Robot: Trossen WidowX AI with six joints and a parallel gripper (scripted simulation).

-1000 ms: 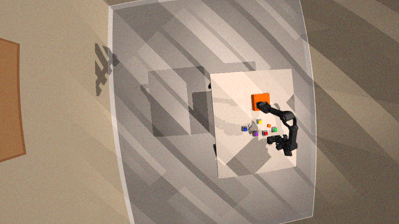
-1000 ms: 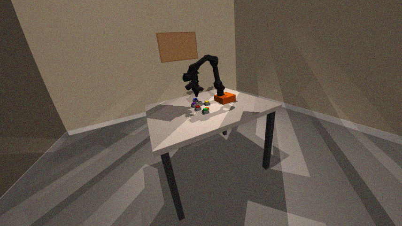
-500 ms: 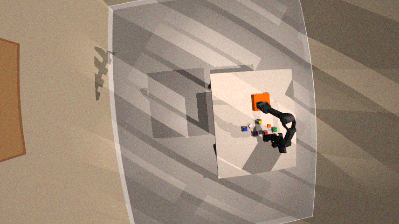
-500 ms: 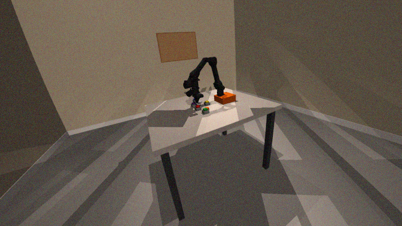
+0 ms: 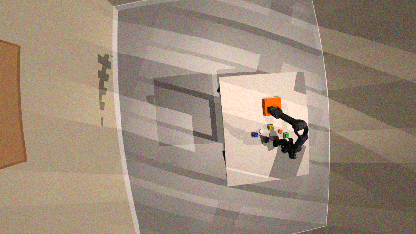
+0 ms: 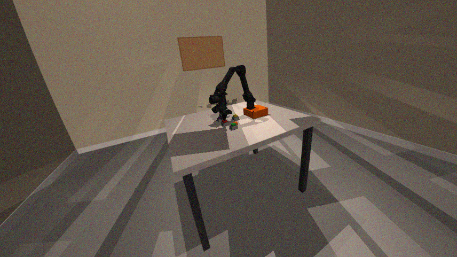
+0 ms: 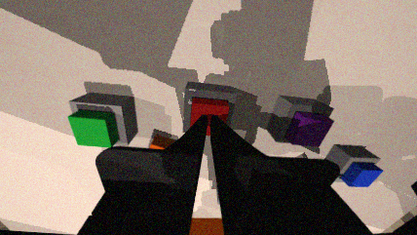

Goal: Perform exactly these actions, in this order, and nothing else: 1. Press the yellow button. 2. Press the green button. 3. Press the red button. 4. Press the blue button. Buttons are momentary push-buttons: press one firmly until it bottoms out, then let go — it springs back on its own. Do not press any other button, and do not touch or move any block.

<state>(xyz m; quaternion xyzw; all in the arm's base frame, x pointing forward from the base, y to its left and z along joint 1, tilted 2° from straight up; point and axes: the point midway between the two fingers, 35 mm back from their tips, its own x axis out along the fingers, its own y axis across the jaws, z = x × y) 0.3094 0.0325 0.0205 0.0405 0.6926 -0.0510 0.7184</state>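
The red button is 10 mm below my gripper tip. The rest, counted from my gripper tip: purple button 20 mm behind, 100 mm to the right, 10 mm below; then green button 10 mm behind, 110 mm to the left, 10 mm below; then small orange block 70 mm behind, 60 mm to the left, 30 mm below.
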